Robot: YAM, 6 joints.
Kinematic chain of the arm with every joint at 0, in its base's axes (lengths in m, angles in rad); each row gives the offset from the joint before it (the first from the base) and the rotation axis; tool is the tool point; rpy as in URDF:
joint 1: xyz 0 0 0.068 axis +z
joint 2: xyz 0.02 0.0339 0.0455 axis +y
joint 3: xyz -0.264 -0.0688 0 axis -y
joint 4: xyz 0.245 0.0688 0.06 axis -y
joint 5: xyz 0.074 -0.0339 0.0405 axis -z
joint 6: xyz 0.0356 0 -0.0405 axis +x
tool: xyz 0 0 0 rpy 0 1.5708 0
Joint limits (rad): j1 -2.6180..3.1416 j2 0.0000..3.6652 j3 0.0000..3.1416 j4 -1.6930..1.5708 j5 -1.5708..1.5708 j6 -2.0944..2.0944
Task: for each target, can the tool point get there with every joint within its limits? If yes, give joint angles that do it. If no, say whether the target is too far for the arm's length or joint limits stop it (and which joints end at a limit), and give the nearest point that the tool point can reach.
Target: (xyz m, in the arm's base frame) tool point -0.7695 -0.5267 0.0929
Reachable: no: too far | nearest point -0.5328 -0.3647 0.0994 | short by 0.287 m
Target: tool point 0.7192 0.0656 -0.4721
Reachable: no: too far | nearest point 0.5078 0.0463 -0.2688 | short by 0.294 m
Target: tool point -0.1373 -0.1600 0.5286
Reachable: yes | joints 0.9678 0.6256 2.4135 -1.4446 -0.6799 -1.1614
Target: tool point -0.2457 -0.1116 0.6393
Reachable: yes | joints 0.3972 0.7584 2.4515 -0.0424 0.2219 -0.9059
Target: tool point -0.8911 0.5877 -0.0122
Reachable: no: too far | nearest point -0.5354 0.3531 0.0389 | short by 0.429 m
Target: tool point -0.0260 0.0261 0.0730
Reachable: yes | joints 1.5720 3.0563 0.2951 -1.3976 -0.8158 0.8263
